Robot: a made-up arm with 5 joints.
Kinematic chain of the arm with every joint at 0, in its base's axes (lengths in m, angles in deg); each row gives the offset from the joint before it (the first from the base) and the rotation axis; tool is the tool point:
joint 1: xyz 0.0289 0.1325 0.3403 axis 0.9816 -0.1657 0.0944
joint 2: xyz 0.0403 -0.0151 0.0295 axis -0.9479 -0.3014 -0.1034
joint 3: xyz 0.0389 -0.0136 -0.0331 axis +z
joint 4: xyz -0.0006 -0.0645 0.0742 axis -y
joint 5: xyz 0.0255 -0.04 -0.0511 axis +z
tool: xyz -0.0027 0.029 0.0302
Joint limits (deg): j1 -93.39..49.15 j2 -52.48..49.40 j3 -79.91..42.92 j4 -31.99..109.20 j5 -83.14..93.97
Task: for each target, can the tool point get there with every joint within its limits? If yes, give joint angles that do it. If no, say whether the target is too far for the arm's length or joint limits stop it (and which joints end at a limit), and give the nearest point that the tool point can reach.
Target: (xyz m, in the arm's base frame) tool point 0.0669 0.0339 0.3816
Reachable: yes | joints -11.22 -18.73 -34.49 5.45 43.18
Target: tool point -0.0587 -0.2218 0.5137
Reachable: no: too far | nearest point 0.0426 -0.0242 0.4310 | short by 0.237 m
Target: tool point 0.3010 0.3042 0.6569
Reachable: no: too far | nearest point 0.1738 0.2056 0.4844 | short by 0.236 m
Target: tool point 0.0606 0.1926 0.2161
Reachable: no: joint limits stop it (at a limit: joint 1, joint 2, joint 4, joint 5) | nearest point 0.0882 0.1246 0.2457 | short by 0.079 m
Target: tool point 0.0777 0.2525 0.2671
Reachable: no: joint limits stop it (at a limit: joint 1, joint 2, joint 4) | nearest point 0.0326 0.2352 0.3110 | short by 0.065 m
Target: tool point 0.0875 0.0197 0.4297
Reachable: yes | joints 19.52 26.77 -23.61 58.85 1.53
